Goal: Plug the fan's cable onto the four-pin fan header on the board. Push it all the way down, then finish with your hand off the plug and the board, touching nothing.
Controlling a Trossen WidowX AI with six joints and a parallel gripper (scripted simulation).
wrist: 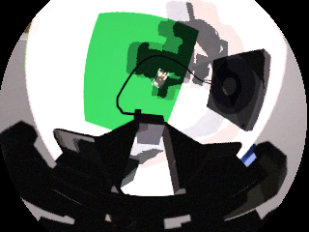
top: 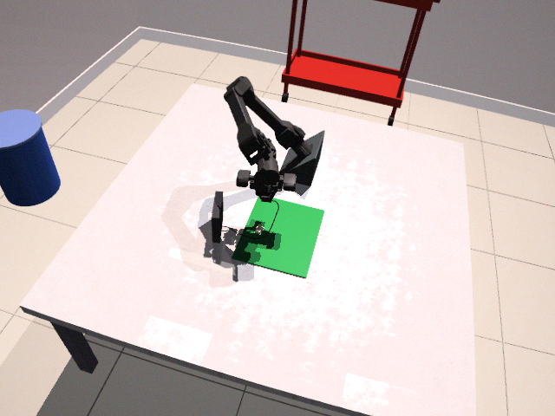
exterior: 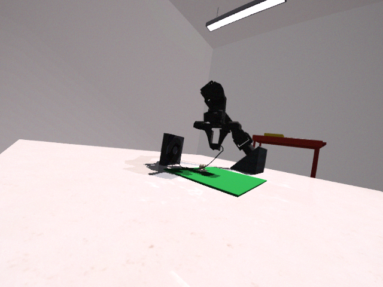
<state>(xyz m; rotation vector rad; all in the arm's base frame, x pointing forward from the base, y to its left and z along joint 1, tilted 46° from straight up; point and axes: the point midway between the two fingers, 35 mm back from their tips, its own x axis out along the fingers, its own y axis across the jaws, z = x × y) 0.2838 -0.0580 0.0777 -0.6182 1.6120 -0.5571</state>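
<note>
Right now my gripper tip is 100 mm above the four-pin header, 60 mm short of it and 10 mm to the left of it. The rest, counted from my gripper tip: black fan 130 mm to the right, 80 mm ahead, 40 mm below; fan plug 10 mm behind; green board 110 mm below, 70 mm to the left, 50 mm ahead.
</note>
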